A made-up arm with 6 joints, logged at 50 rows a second.
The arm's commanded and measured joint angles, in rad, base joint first. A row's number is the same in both.
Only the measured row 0 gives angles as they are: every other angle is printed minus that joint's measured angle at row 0.
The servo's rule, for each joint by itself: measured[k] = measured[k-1] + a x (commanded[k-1-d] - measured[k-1]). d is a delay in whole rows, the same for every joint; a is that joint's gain. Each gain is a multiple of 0.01, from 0.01 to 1. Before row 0 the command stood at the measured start. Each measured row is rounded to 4 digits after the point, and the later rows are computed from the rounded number. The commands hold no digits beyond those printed.
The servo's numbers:
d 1
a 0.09 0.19 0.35 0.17 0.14 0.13
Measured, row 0:
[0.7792 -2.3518 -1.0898 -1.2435 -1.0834 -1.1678]
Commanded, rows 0 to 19:
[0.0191 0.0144 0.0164 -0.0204 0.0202 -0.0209]
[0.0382 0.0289 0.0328 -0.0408 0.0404 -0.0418]
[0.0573 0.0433 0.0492 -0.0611 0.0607 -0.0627]
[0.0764 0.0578 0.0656 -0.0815 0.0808 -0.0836]
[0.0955 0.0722 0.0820 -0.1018 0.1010 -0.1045]
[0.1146 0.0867 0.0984 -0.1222 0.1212 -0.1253]
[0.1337 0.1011 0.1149 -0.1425 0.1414 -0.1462]
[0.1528 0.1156 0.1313 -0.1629 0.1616 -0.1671]
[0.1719 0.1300 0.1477 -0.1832 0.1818 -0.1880]
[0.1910 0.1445 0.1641 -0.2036 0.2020 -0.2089]
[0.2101 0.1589 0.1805 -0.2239 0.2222 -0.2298]
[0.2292 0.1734 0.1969 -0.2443 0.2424 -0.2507]
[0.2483 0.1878 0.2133 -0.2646 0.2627 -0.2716]
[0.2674 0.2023 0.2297 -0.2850 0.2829 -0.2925]
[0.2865 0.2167 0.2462 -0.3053 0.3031 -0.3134]
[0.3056 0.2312 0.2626 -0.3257 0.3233 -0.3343]
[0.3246 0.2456 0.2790 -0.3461 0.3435 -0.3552]
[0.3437 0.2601 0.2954 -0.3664 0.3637 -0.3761]
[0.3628 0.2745 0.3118 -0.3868 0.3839 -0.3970]
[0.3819 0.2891 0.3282 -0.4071 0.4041 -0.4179]
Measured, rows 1 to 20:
[0.0000 0.0000 0.0000 0.0000 0.0000 0.0000]
[0.0017 0.0027 0.0057 -0.0035 0.0028 -0.0027]
[0.0050 0.0077 0.0152 -0.0098 0.0081 -0.0078]
[0.0097 0.0145 0.0271 -0.0185 0.0155 -0.0149]
[0.0157 0.0227 0.0406 -0.0292 0.0246 -0.0238]
[0.0229 0.0321 0.0551 -0.0415 0.0353 -0.0343]
[0.0312 0.0425 0.0703 -0.0552 0.0473 -0.0461]
[0.0404 0.0536 0.0859 -0.0700 0.0605 -0.0591]
[0.0505 0.0654 0.1018 -0.0858 0.0747 -0.0731]
[0.0614 0.0777 0.1179 -0.1024 0.0897 -0.0880]
[0.0731 0.0904 0.1341 -0.1196 0.1054 -0.1037]
[0.0854 0.1034 0.1503 -0.1373 0.1218 -0.1201]
[0.0983 0.1167 0.1666 -0.1555 0.1387 -0.1371]
[0.1118 0.1302 0.1829 -0.1740 0.1561 -0.1546]
[0.1258 0.1439 0.1993 -0.1929 0.1739 -0.1725]
[0.1403 0.1577 0.2157 -0.2120 0.1920 -0.1908]
[0.1552 0.1717 0.2321 -0.2313 0.2104 -0.2095]
[0.1704 0.1857 0.2485 -0.2508 0.2290 -0.2284]
[0.1860 0.1998 0.2649 -0.2705 0.2479 -0.2476]
[0.2019 0.2140 0.2813 -0.2903 0.2669 -0.2670]

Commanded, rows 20 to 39:
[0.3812 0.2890 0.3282 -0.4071 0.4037 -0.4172]
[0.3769 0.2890 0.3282 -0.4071 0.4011 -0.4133]
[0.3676 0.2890 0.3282 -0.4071 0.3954 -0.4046]
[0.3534 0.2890 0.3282 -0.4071 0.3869 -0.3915]
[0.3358 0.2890 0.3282 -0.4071 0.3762 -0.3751]
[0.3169 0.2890 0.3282 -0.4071 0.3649 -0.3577]
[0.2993 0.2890 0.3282 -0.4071 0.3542 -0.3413]
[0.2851 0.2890 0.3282 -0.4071 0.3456 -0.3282]
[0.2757 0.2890 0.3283 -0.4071 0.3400 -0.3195]
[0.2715 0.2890 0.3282 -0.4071 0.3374 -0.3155]
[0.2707 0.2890 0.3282 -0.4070 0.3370 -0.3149]
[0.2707 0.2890 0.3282 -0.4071 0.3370 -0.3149]
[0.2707 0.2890 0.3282 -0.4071 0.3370 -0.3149]
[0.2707 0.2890 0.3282 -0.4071 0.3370 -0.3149]
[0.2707 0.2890 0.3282 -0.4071 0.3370 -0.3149]
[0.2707 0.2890 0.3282 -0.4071 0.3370 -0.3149]
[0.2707 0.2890 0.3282 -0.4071 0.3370 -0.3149]
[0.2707 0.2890 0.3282 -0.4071 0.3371 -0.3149]
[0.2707 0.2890 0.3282 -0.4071 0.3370 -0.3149]
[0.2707 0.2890 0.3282 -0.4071 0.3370 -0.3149]
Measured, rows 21 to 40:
[0.2181 0.2283 0.2977 -0.3102 0.2861 -0.2866]
[0.2328 0.2398 0.3084 -0.3267 0.3026 -0.3036]
[0.2458 0.2491 0.3153 -0.3404 0.3164 -0.3179]
[0.2568 0.2567 0.3198 -0.3517 0.3275 -0.3292]
[0.2655 0.2628 0.3227 -0.3611 0.3358 -0.3373]
[0.2718 0.2678 0.3246 -0.3689 0.3415 -0.3422]
[0.2759 0.2718 0.3259 -0.3754 0.3448 -0.3442]
[0.2780 0.2751 0.3267 -0.3808 0.3461 -0.3438]
[0.2786 0.2777 0.3272 -0.3853 0.3460 -0.3418]
[0.2783 0.2798 0.3276 -0.3890 0.3452 -0.3389]
[0.2777 0.2815 0.3278 -0.3921 0.3441 -0.3359]
[0.2771 0.2829 0.3279 -0.3946 0.3431 -0.3332]
[0.2765 0.2841 0.3280 -0.3967 0.3422 -0.3308]
[0.2760 0.2850 0.3281 -0.3985 0.3415 -0.3287]
[0.2755 0.2858 0.3281 -0.4000 0.3409 -0.3269]
[0.2751 0.2864 0.3281 -0.4012 0.3404 -0.3253]
[0.2747 0.2869 0.3281 -0.4022 0.3399 -0.3239]
[0.2743 0.2873 0.3281 -0.4030 0.3395 -0.3227]
[0.2740 0.2876 0.3281 -0.4037 0.3392 -0.3217]
[0.2737 0.2879 0.3281 -0.4043 0.3389 -0.3208]

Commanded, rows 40 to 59:
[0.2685 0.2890 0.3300 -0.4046 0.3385 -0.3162]
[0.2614 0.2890 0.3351 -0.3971 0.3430 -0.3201]
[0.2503 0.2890 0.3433 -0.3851 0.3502 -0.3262]
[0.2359 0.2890 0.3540 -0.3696 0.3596 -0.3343]
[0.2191 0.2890 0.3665 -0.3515 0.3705 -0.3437]
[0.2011 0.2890 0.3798 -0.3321 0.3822 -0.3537]
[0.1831 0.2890 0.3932 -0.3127 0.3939 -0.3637]
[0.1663 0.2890 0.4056 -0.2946 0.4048 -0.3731]
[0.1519 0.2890 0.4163 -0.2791 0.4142 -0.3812]
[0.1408 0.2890 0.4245 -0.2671 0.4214 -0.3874]
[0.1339 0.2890 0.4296 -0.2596 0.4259 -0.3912]
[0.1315 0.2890 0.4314 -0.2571 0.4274 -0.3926]
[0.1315 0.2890 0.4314 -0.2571 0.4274 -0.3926]
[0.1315 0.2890 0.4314 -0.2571 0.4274 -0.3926]
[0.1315 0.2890 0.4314 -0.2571 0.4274 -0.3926]
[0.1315 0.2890 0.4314 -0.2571 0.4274 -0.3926]
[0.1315 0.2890 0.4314 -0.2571 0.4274 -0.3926]
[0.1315 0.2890 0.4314 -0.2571 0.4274 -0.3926]
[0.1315 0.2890 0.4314 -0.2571 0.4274 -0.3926]
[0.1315 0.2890 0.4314 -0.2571 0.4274 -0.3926]
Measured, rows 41 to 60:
[0.2734 0.2881 0.3281 -0.4048 0.3386 -0.3200]
[0.2730 0.2883 0.3288 -0.4048 0.3386 -0.3195]
[0.2720 0.2884 0.3310 -0.4035 0.3392 -0.3196]
[0.2700 0.2885 0.3353 -0.4004 0.3407 -0.3205]
[0.2669 0.2886 0.3418 -0.3952 0.3433 -0.3223]
[0.2626 0.2887 0.3504 -0.3878 0.3471 -0.3251]
[0.2571 0.2888 0.3607 -0.3783 0.3520 -0.3288]
[0.2504 0.2888 0.3721 -0.3671 0.3579 -0.3333]
[0.2428 0.2888 0.3838 -0.3548 0.3645 -0.3385]
[0.2346 0.2888 0.3952 -0.3419 0.3715 -0.3441]
[0.2262 0.2888 0.4055 -0.3292 0.3785 -0.3497]
[0.2179 0.2888 0.4139 -0.3174 0.3851 -0.3551]
[0.2101 0.2888 0.4200 -0.3071 0.3910 -0.3600]
[0.2030 0.2888 0.4240 -0.2986 0.3961 -0.3642]
[0.1966 0.2888 0.4266 -0.2915 0.4005 -0.3679]
[0.1907 0.2888 0.4283 -0.2857 0.4043 -0.3711]
[0.1854 0.2888 0.4294 -0.2808 0.4075 -0.3739]
[0.1805 0.2888 0.4301 -0.2768 0.4103 -0.3763]
[0.1761 0.2888 0.4306 -0.2735 0.4127 -0.3784]
[0.1721 0.2888 0.4309 -0.2707 0.4148 -0.3802]

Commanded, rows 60 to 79:
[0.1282 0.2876 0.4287 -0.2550 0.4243 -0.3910]
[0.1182 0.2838 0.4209 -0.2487 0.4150 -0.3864]
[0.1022 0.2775 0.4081 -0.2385 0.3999 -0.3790]
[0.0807 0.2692 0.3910 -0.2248 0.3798 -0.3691]
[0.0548 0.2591 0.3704 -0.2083 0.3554 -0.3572]
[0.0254 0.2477 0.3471 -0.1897 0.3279 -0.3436]
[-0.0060 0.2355 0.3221 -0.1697 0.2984 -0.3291]
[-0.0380 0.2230 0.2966 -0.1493 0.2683 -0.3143]
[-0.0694 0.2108 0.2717 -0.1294 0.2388 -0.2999]
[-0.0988 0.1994 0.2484 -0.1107 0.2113 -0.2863]
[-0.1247 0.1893 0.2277 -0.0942 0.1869 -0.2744]
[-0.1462 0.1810 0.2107 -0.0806 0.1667 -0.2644]
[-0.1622 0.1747 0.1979 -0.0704 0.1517 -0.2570]
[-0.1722 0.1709 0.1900 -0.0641 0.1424 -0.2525]
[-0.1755 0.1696 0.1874 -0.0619 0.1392 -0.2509]
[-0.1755 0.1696 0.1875 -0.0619 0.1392 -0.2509]
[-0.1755 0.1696 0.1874 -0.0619 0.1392 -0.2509]
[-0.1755 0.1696 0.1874 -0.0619 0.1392 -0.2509]
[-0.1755 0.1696 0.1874 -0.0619 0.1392 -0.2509]
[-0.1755 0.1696 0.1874 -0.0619 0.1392 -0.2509]
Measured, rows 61 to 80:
[0.1684 0.2888 0.4311 -0.2684 0.4166 -0.3818]
[0.1648 0.2886 0.4303 -0.2661 0.4177 -0.3830]
[0.1606 0.2877 0.4270 -0.2631 0.4173 -0.3834]
[0.1553 0.2858 0.4204 -0.2589 0.4149 -0.3828]
[0.1486 0.2826 0.4101 -0.2531 0.4100 -0.3810]
[0.1402 0.2781 0.3962 -0.2455 0.4024 -0.3779]
[0.1299 0.2723 0.3790 -0.2360 0.3920 -0.3734]
[0.1177 0.2653 0.3591 -0.2247 0.3789 -0.3676]
[0.1037 0.2573 0.3372 -0.2119 0.3634 -0.3607]
[0.0881 0.2485 0.3143 -0.1979 0.3460 -0.3528]
[0.0713 0.2392 0.2912 -0.1831 0.3271 -0.3442]
[0.0537 0.2297 0.2690 -0.1680 0.3075 -0.3351]
[0.0357 0.2204 0.2486 -0.1531 0.2878 -0.3259]
[0.0179 0.2117 0.2309 -0.1390 0.2687 -0.3169]
[0.0008 0.2039 0.2166 -0.1263 0.2510 -0.3085]
[-0.0151 0.1974 0.2064 -0.1154 0.2353 -0.3010]
[-0.0295 0.1921 0.1998 -0.1063 0.2218 -0.2945]
[-0.0426 0.1878 0.1955 -0.0988 0.2102 -0.2888]
[-0.0546 0.1843 0.1927 -0.0925 0.2003 -0.2839]
[-0.0655 0.1815 0.1908 -0.0873 0.1917 -0.2796]

